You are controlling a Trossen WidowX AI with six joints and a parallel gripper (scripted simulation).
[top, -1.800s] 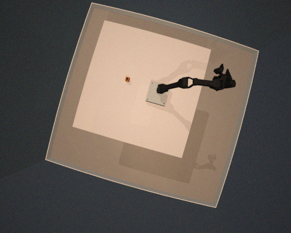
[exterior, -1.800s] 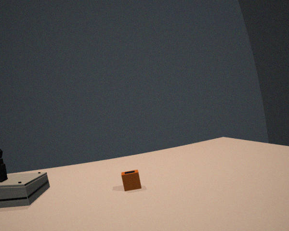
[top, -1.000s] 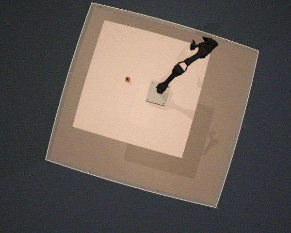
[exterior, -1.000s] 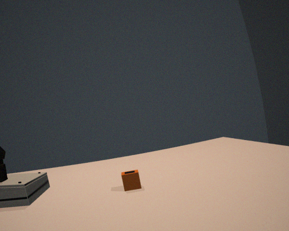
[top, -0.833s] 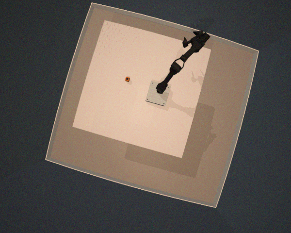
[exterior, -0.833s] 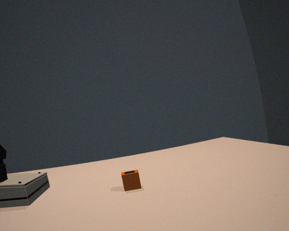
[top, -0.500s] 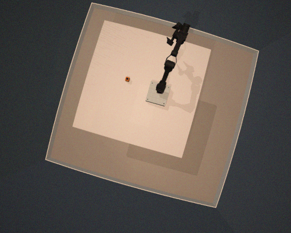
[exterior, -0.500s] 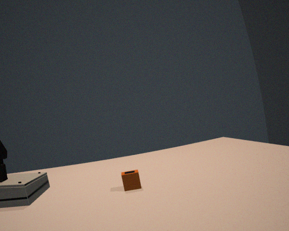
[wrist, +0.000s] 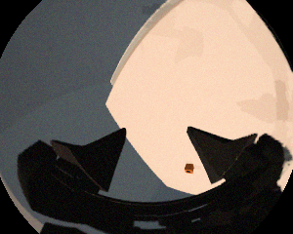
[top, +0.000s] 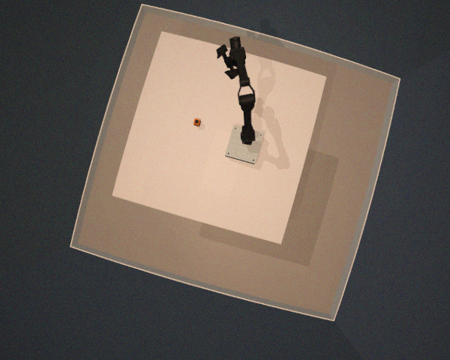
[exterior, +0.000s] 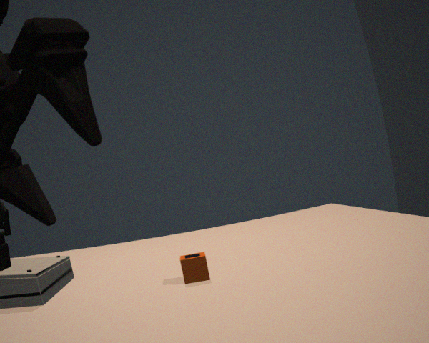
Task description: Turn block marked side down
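My gripper tip is now 360 mm to the right of the orange block, 140 mm above it and 120 mm short of it.
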